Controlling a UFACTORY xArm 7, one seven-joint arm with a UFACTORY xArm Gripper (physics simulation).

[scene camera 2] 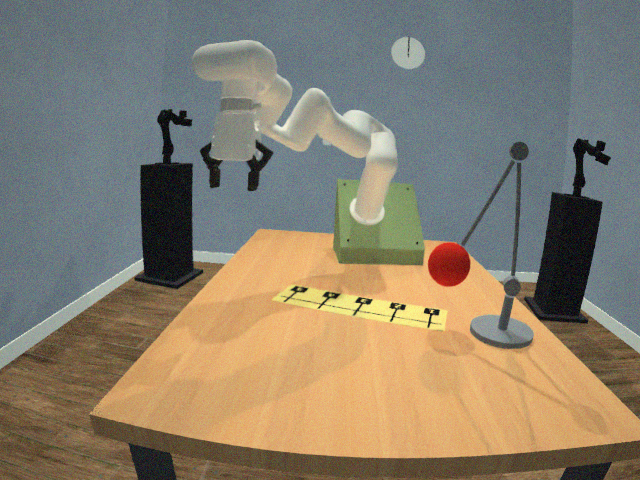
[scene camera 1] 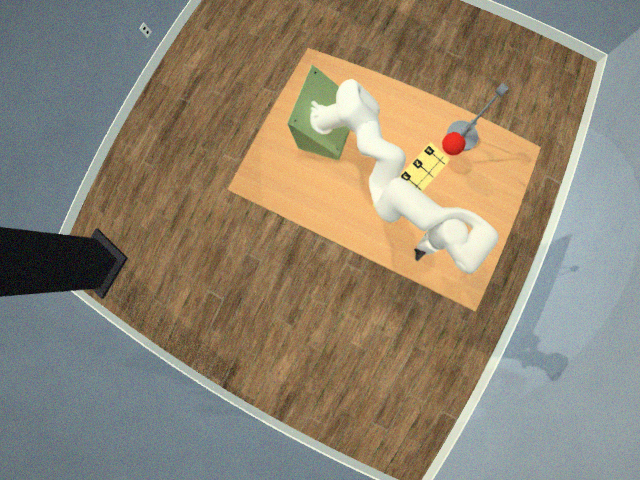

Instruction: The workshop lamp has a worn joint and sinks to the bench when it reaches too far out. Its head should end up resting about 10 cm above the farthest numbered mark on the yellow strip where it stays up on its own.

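Places are measured from the arm's base along level axes (x left, y back, z up), in metres.
Pixels of known places: gripper, between the fingertips: (scene camera 2: 233, 188); arm's base, origin of its link: (scene camera 2: 366, 210) (scene camera 1: 321, 120).
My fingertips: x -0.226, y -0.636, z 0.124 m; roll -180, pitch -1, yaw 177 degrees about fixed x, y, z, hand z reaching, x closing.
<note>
Ahead of a thing's pixels: the offset from my fingertips to its top centre. "*": to the spot under its first point. Level surfaces: height alone.
The lamp's red ball head {* dx +0.447, dy +0.106, dz -0.098 m} (scene camera 1: 453, 143) (scene camera 2: 448, 264) hangs in the air near the strip's lamp-side end. Its grey round base {* dx +0.630, dy +0.030, dz -0.275 m} (scene camera 1: 471, 139) (scene camera 2: 485, 330) stands on the table, and two thin rods meet at a high elbow joint {* dx +0.588, dy +0.082, dz +0.146 m} (scene camera 1: 502, 89) (scene camera 2: 519, 151). The yellow strip {* dx +0.319, dy +0.120, dz -0.287 m} (scene camera 1: 423, 178) (scene camera 2: 379, 304) lies flat with several marks; its far-end mark {* dx +0.099, dy +0.209, dz -0.287 m} (scene camera 2: 298, 290) is at the left in scene camera 2. The arm hides part of the strip in scene camera 1. My gripper (scene camera 1: 419, 254) (scene camera 2: 233, 187) is open and empty, pointing down high above the table, well apart from the lamp head.
A green sloped block (scene camera 1: 317, 93) (scene camera 2: 403, 217) carries the arm's base on the wooden table {dz -0.289 m} (scene camera 1: 268, 170) (scene camera 2: 248, 403). Black pedestals (scene camera 2: 166, 222) (scene camera 2: 567, 253) with small black arms stand beyond the table on both sides. My arm's links stretch over the table and partly over the strip.
</note>
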